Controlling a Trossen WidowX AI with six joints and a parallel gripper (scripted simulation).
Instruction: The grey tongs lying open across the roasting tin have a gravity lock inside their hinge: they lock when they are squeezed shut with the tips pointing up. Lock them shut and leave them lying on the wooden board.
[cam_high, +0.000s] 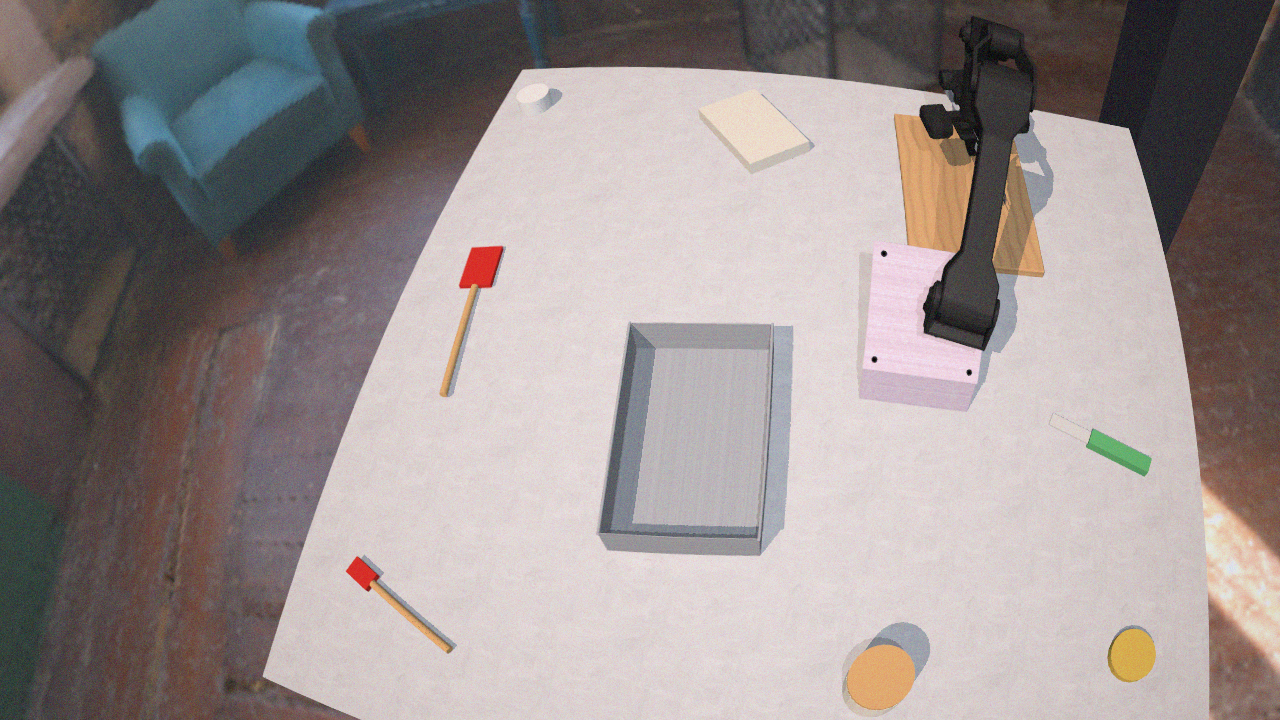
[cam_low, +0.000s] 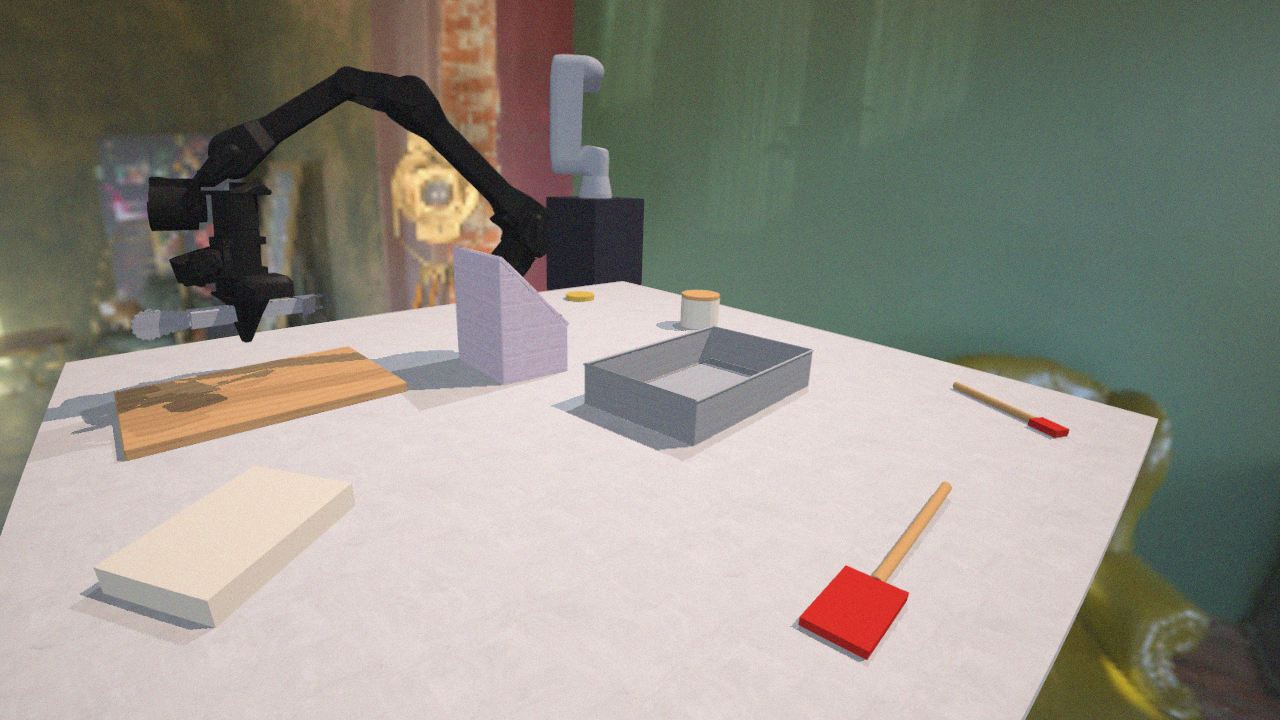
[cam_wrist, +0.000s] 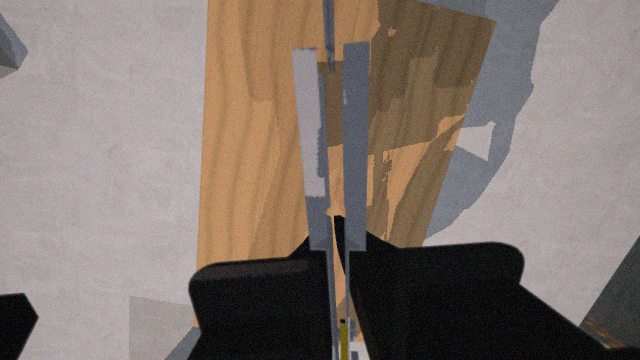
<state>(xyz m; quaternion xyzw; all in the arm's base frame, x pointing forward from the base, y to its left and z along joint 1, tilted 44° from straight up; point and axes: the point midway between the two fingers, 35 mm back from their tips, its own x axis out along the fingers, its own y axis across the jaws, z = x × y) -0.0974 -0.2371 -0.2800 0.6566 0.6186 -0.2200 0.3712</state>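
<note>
My gripper tip is 80 mm above the wooden board. The rest, counted from my gripper tip: green-handled knife: 490 mm to the left, 140 mm behind, 80 mm below; then grey roasting tin: 480 mm to the left, 440 mm ahead, 50 mm below; then cream block: 380 mm ahead, 130 mm to the right, 70 mm below.
</note>
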